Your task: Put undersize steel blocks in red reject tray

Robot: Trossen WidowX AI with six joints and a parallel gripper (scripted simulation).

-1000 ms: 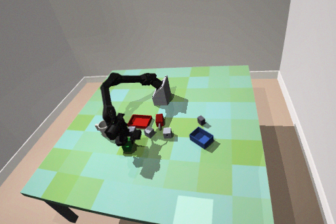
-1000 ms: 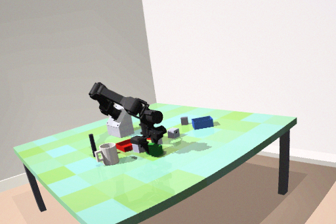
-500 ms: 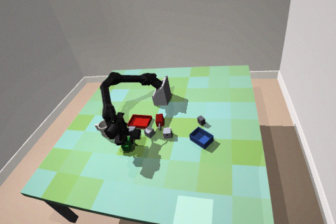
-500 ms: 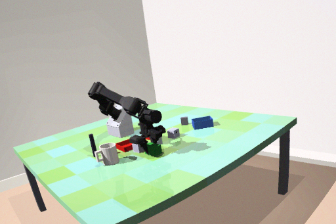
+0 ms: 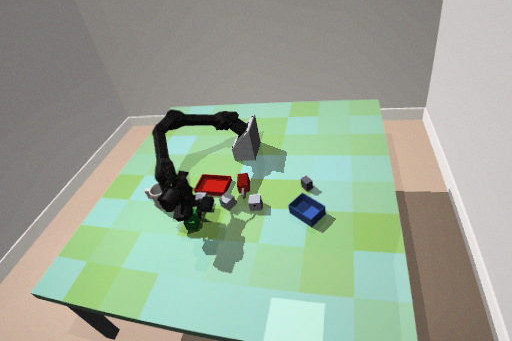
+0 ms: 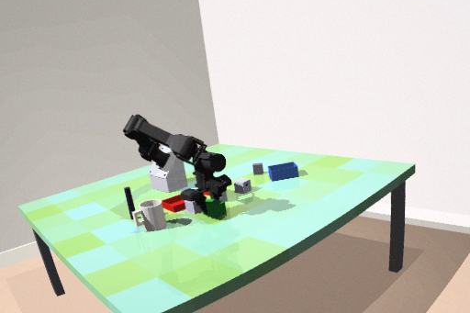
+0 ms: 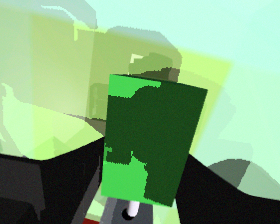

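Right now the green GO gauge is 2 cm above my gripper tip and 1 cm behind it. Also, from my gripper tip: steel block: 22 cm to the left, 10 cm behind, 1 cm above; then mug: 20 cm to the right, 7 cm behind, 2 cm above; then red reject tray: 19 cm behind, 1 cm to the left.
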